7 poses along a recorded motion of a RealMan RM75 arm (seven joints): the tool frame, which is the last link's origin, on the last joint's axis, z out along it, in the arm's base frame.
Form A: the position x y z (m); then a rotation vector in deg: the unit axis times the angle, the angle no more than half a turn.
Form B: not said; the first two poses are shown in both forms.
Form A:
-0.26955, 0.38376, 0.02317, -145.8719, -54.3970, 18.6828
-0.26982, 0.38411, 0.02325, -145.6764, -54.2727, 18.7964
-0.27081, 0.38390, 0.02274, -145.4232, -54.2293, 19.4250
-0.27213, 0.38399, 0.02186, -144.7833, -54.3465, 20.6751
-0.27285, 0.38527, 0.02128, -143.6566, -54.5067, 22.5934
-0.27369, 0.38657, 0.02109, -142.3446, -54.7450, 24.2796
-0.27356, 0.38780, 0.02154, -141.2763, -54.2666, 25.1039
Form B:
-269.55, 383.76, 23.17, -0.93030, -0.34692, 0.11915, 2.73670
-269.82, 384.11, 23.25, -0.93030, -0.34659, 0.12004, 2.73301
-270.81, 383.90, 22.74, -0.92972, -0.34670, 0.12419, 2.72998
-272.13, 383.99, 21.86, -0.92796, -0.34832, 0.13251, 2.72312
-272.85, 385.27, 21.28, -0.92502, -0.35097, 0.14548, 2.71053
-273.69, 386.57, 21.09, -0.92174, -0.35450, 0.15722, 2.69530
-273.56, 387.80, 21.54, -0.92092, -0.35374, 0.16364, 2.67748

